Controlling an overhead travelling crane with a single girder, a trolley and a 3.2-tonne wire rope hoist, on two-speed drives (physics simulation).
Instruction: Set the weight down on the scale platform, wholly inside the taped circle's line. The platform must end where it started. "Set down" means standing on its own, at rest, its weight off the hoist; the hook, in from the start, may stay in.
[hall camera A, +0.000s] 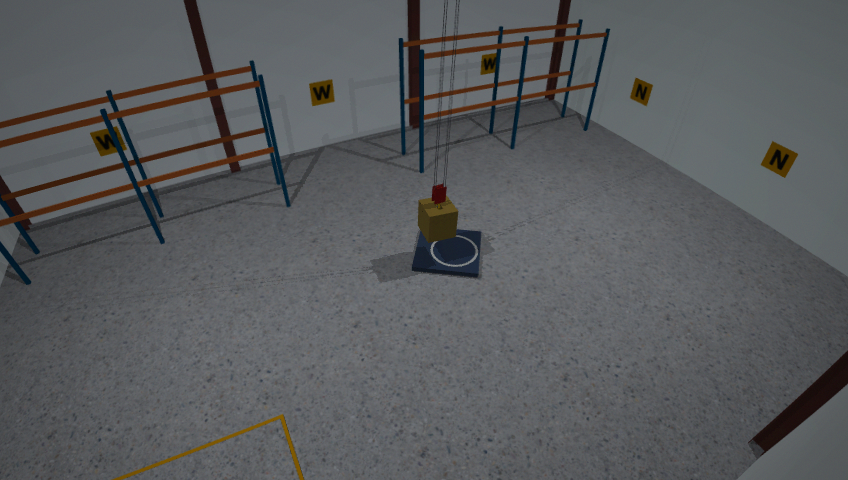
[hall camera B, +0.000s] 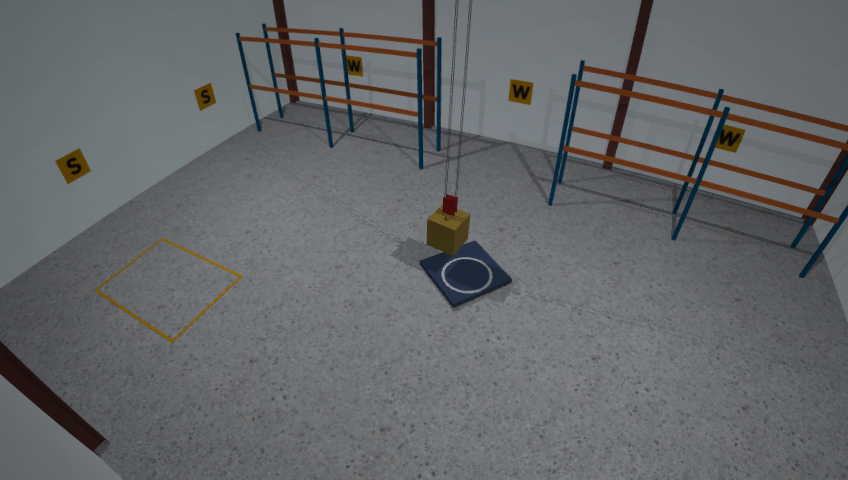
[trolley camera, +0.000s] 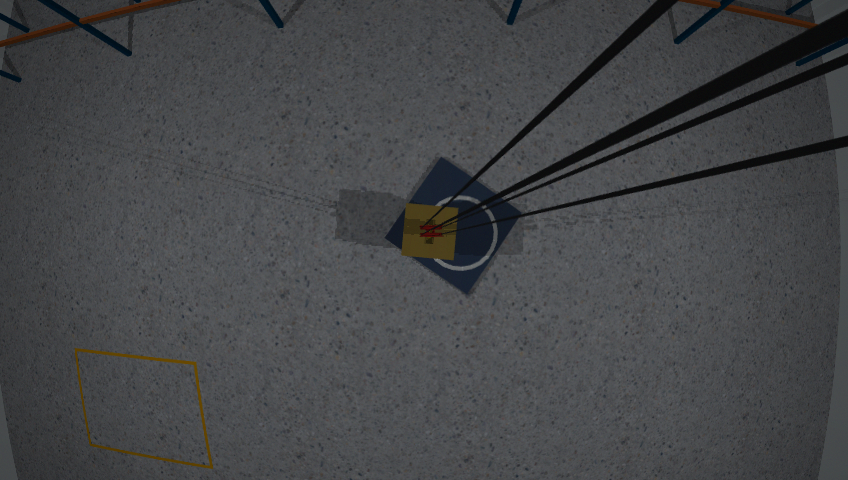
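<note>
The weight, a yellow block (hall camera A: 437, 226) (hall camera B: 446, 236) (trolley camera: 415, 246), hangs upright on the ropes above the dark blue scale platform (hall camera A: 423, 262) (hall camera B: 455, 296) (trolley camera: 440, 172). My hook (hall camera A: 439, 205) (hall camera B: 447, 217) (trolley camera: 430, 230), under the red block, is in the weight's top and holds it. The white taped circle (hall camera A: 454, 265) (hall camera B: 467, 292) (trolley camera: 495, 233) shows on the platform. In the trolley camera view the weight covers the circle's left part and reaches out past its line to the left. The part of the platform under it is hidden there.
Blue and orange racks (hall camera A: 421, 113) (hall camera B: 420, 113) stand along the W wall, with another rack (hall camera A: 133, 178) (hall camera B: 701, 172) farther along. A yellow floor outline (hall camera B: 207, 309) (trolley camera: 135, 356) lies to the left of the platform in hall camera B. Shadows flank the platform.
</note>
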